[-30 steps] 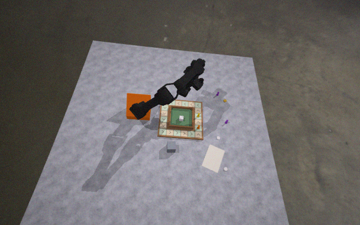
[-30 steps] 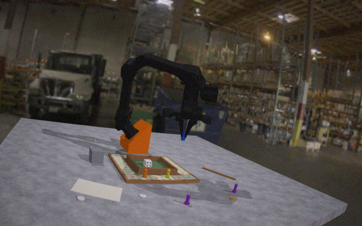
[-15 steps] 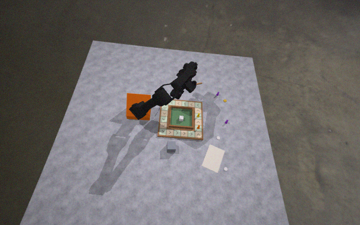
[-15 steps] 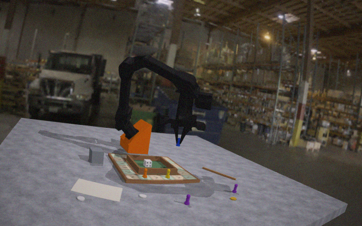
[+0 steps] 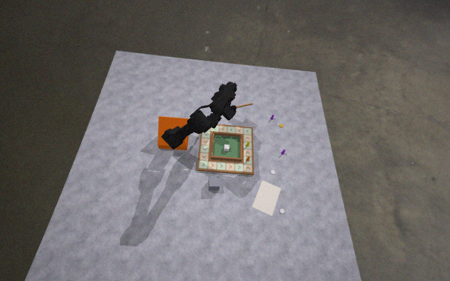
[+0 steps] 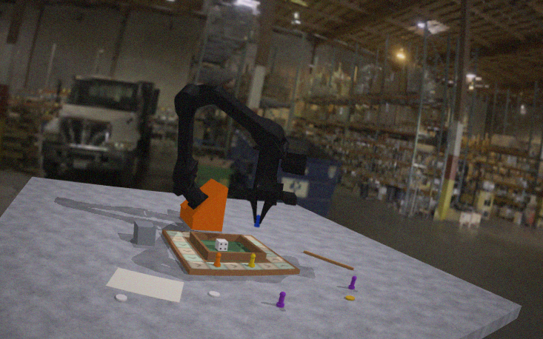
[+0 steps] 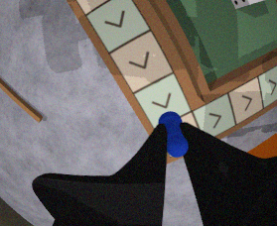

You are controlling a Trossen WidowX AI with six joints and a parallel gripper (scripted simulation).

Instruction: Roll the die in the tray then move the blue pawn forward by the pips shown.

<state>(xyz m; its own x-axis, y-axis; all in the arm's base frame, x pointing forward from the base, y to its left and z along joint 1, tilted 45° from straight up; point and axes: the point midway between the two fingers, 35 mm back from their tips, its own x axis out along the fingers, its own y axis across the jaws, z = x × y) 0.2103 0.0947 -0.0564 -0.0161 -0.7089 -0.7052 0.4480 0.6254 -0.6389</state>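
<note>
Now: gripper tip 1 cm below the blue pawn. Also, from my gripper tip: green tray 6 cm ahead, 11 cm to the right, 7 cm below; then yellow pawn 17 cm ahead, 10 cm to the right, 5 cm below; then white die 6 cm ahead, 13 cm to the right, 5 cm below.
</note>
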